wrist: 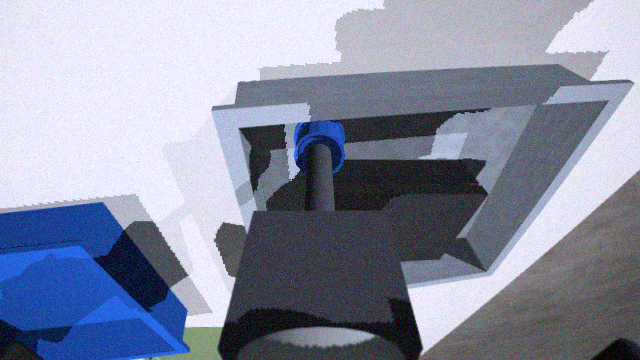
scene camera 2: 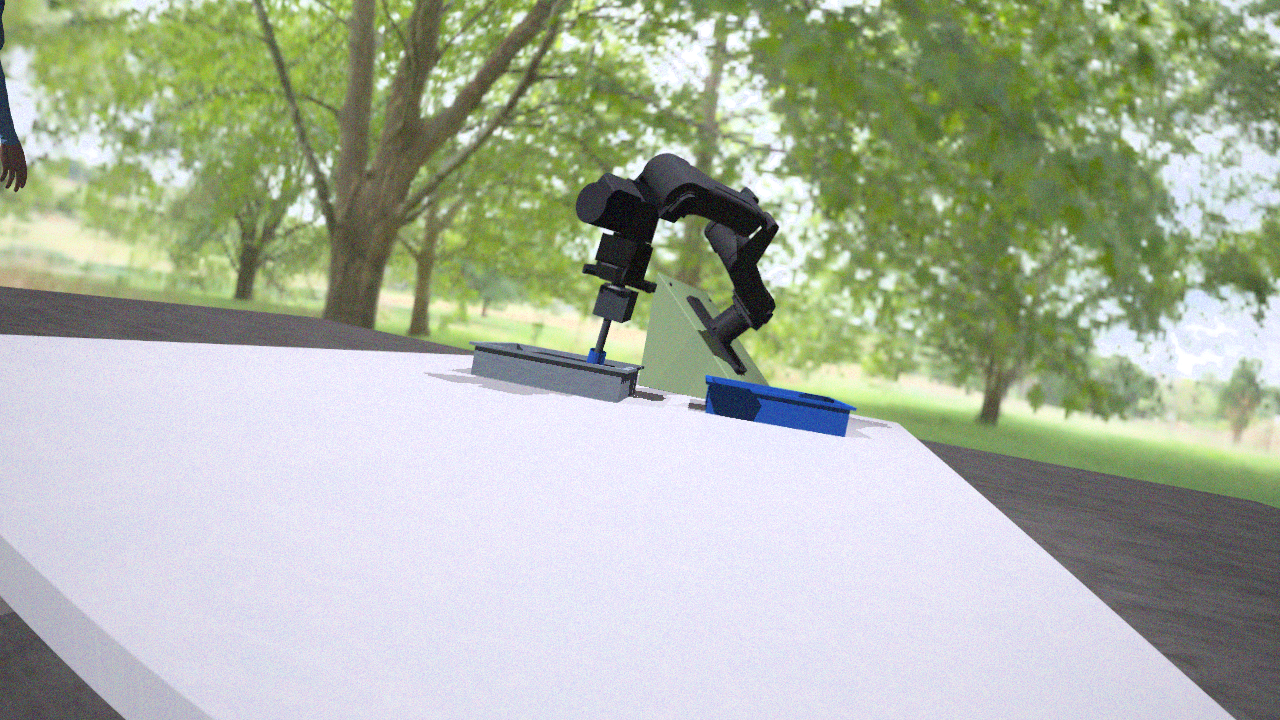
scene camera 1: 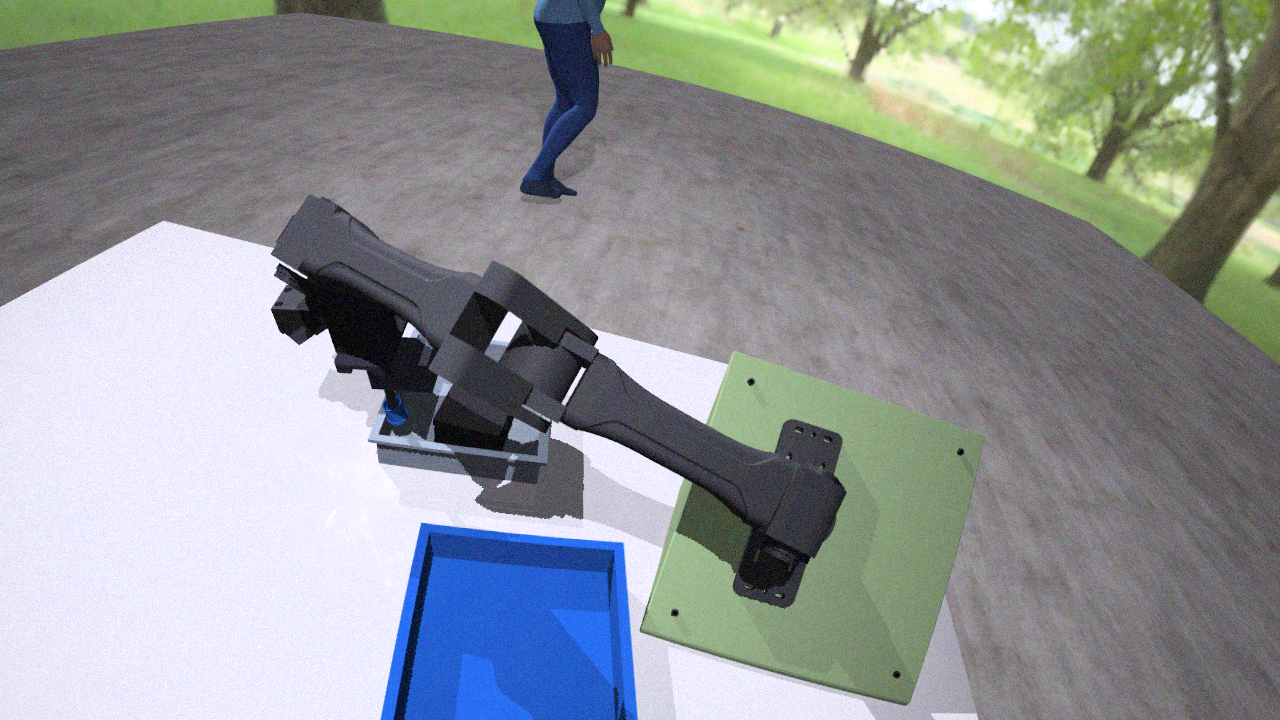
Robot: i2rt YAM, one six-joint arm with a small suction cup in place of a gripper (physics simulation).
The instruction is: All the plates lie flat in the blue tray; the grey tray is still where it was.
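Places are measured from the arm's base along level axes (x ahead, y left, z up), in metres.
Where they show: end effector, tool point: point(wrist: 319, 133) point(scene camera 2: 593, 368) point(scene camera 1: 396, 417); arm's base, origin of the base link: point(scene camera 2: 715, 335) point(scene camera 1: 788, 512).
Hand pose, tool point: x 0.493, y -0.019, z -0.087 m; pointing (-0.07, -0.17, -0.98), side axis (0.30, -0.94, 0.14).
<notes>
Each offset is from my tool point to the top centre of the thing. Level surfaces: height alone.
The grey tray {dx -0.064, dy -0.093, dz +0.007 m} point(scene camera 1: 456, 463) point(scene camera 2: 550, 374) point(wrist: 400, 85) stands beyond the blue tray {dx -0.262, dy +0.218, dz +0.007 m} point(scene camera 1: 523, 535) point(scene camera 2: 778, 411) point(wrist: 30, 225). My suction cup point(scene camera 1: 394, 414) point(scene camera 2: 596, 356) point(wrist: 320, 145) is blue. It is inside the outline of the grey tray, near one corner, at about rim height. It is open, with no plate seen on it. A dark, block-like shape {dx -0.080, dy -0.091, dz +0.001 m} point(scene camera 1: 469, 428) point(wrist: 435, 220) shows in the grey tray beside the cup. Heavy shadow lies over it, and I cannot tell whether it is plates. The visible part of the blue tray's floor shows light and shadow patches and no plate.
The green base board point(scene camera 1: 877, 573) point(scene camera 2: 671, 344) carries the arm and stands beside the blue tray. The arm reaches over the grey tray and hides part of it in scene camera 1. Both trays stand on a white table {dz -0.043 m} point(scene camera 1: 223, 537) point(scene camera 2: 537, 555). A person point(scene camera 1: 572, 80) stands beyond the table.
</notes>
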